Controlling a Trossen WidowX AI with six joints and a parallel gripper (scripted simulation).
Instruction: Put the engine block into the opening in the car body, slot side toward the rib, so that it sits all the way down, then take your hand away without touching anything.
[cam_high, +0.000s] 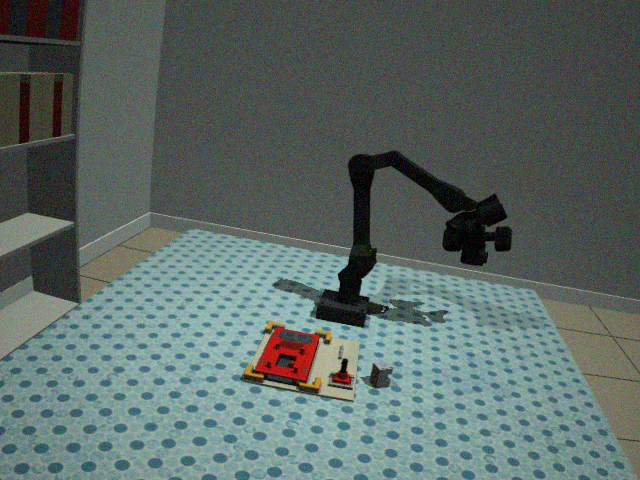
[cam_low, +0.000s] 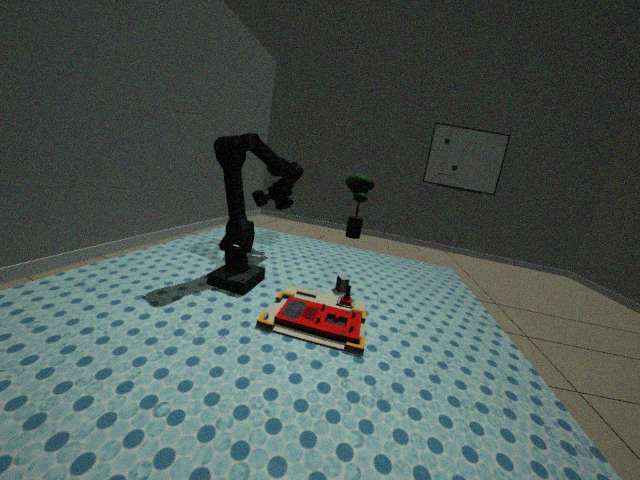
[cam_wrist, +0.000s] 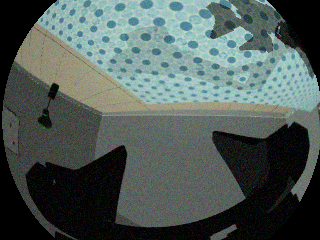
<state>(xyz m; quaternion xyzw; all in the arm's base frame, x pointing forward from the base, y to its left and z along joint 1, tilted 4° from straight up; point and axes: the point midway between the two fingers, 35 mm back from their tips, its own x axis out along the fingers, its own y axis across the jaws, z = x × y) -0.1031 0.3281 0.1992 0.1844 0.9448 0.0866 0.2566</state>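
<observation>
My gripper tip is 45 cm short of the engine block, 19 cm above it and 18 cm to the left of it. The rest, counted from my gripper tip: cream base plate 45 cm ahead, 37 cm to the right, 20 cm below; dark upright post 49 cm ahead, 27 cm to the right, 18 cm below.
</observation>
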